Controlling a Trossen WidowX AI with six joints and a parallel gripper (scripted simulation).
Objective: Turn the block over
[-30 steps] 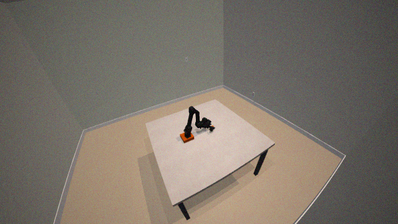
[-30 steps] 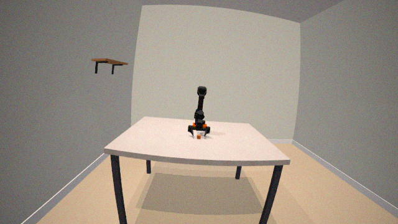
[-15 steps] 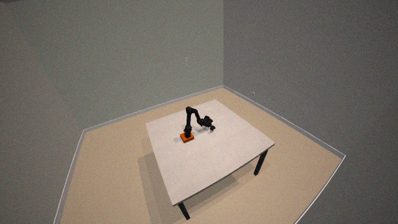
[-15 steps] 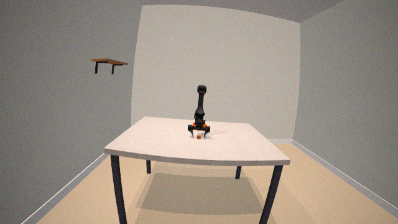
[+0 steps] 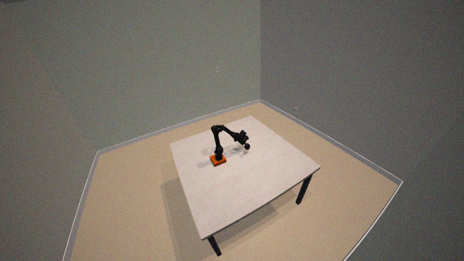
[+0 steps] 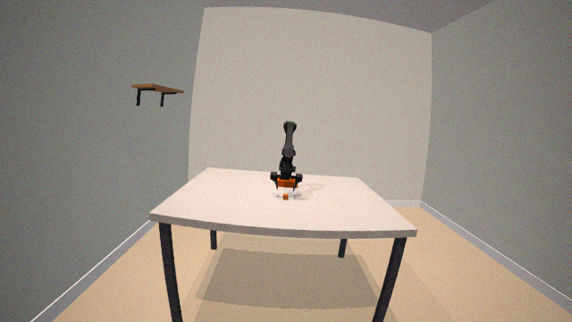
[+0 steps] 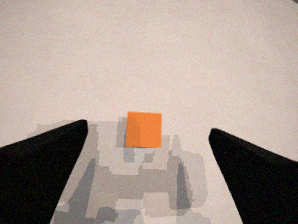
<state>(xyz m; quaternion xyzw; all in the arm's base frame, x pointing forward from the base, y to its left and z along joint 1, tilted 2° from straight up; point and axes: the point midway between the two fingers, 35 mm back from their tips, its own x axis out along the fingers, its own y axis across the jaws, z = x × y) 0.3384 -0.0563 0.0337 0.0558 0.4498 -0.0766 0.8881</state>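
Right now my gripper tip is 40 mm above the orange block.
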